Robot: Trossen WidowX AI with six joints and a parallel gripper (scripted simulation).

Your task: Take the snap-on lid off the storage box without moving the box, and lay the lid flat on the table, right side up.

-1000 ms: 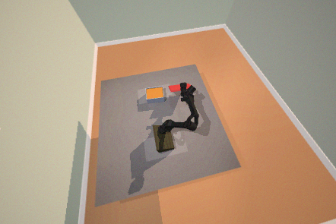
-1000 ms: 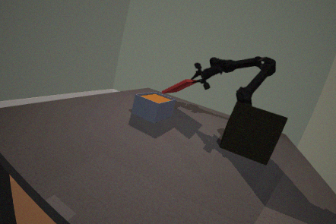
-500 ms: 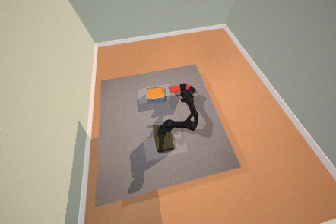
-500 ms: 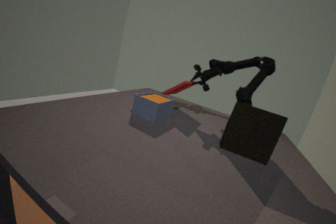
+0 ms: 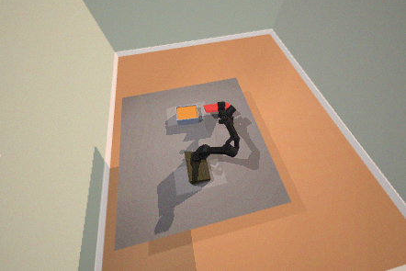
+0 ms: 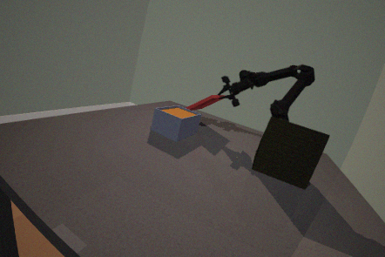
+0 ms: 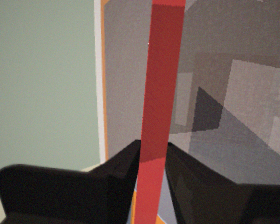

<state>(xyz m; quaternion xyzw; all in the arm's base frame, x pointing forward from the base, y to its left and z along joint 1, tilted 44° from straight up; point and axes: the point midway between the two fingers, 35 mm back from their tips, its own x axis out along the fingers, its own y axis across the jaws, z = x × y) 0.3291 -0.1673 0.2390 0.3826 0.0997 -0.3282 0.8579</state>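
The red lid lies 7 cm ahead of my gripper tip and 5 cm below it. From my gripper tip the other things lie so: blue storage box (29 cm to the left, 14 cm below, 9 cm ahead).
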